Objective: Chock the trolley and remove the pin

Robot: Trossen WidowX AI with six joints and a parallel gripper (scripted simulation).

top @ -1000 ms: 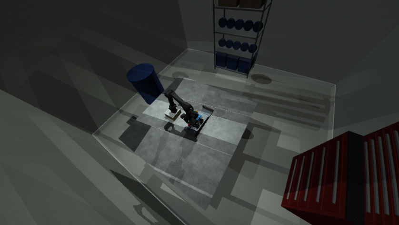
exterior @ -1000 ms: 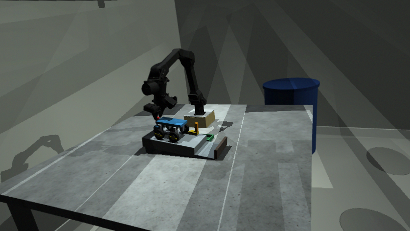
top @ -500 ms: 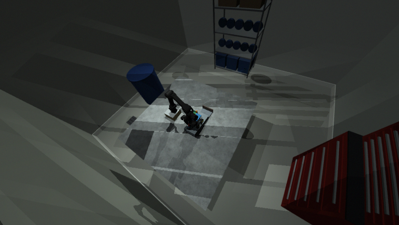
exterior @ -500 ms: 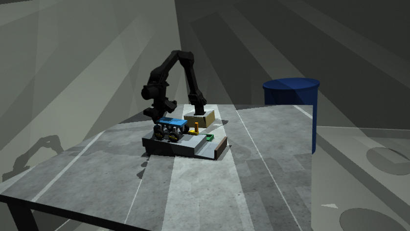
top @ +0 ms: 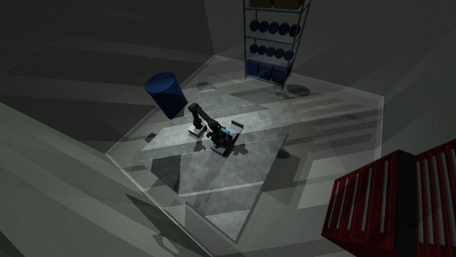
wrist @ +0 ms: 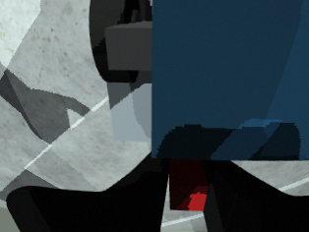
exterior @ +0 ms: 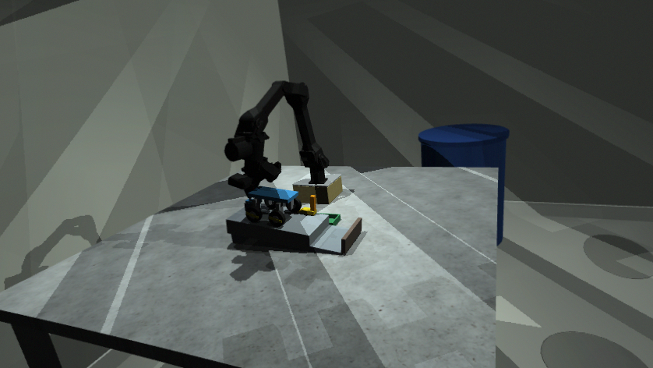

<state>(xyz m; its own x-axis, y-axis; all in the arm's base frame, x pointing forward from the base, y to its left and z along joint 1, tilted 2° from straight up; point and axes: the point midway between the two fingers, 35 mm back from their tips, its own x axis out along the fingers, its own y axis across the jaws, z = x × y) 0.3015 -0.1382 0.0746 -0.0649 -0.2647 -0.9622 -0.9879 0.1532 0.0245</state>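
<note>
Right now the green tray is 7 cm behind my gripper tip, 21 cm to the left of it and 13 cm below it. From my gripper tip the other things lie so: trolley (3 cm ahead, 9 cm to the left, 2 cm below); then yellow chock (1 cm behind, 19 cm to the left, 4 cm below); then red-headed stop pin (right at my gripper tip).
</note>
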